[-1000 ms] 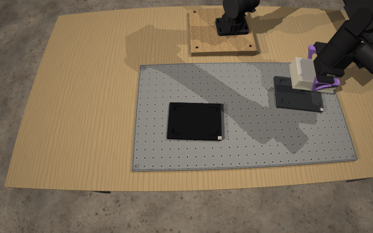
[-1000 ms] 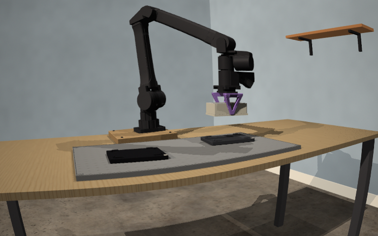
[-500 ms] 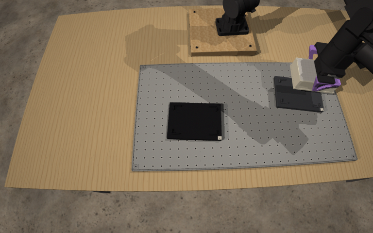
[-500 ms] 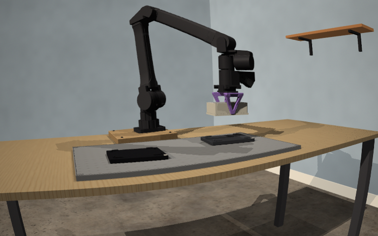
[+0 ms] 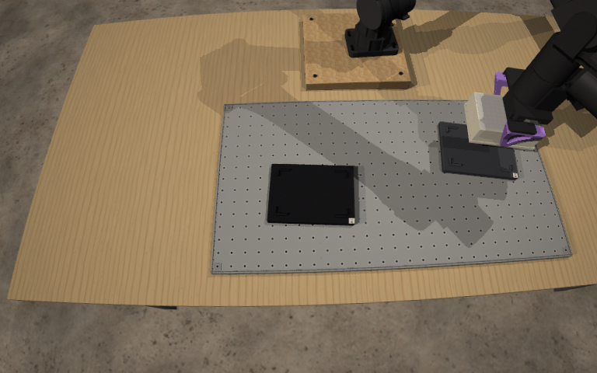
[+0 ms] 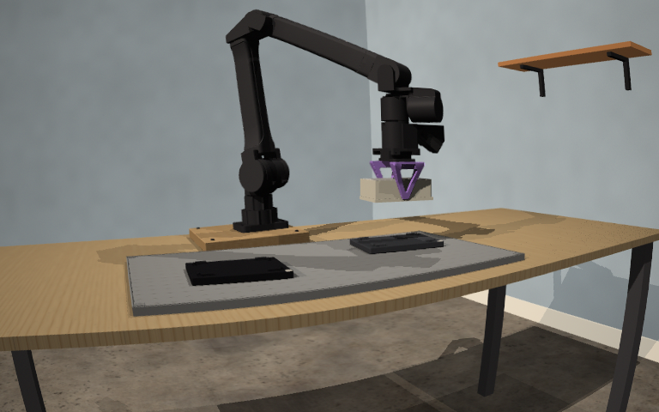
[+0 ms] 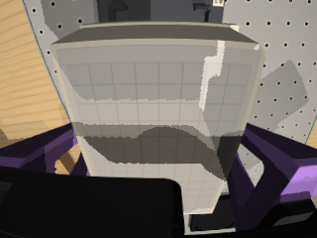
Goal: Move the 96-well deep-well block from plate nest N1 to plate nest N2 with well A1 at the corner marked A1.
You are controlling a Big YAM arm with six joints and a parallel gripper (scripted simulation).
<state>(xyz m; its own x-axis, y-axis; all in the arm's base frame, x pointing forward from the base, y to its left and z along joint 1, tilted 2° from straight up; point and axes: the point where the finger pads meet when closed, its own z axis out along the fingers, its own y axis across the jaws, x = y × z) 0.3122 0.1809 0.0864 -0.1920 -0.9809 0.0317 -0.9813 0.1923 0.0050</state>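
My hand is 1 cm below the cream 96-well deep-well block. From my hand the other things lie so: black nest N1 (36 cm to the right, 10 cm below, 7 cm ahead); then black plate nest N2 (10 cm below).
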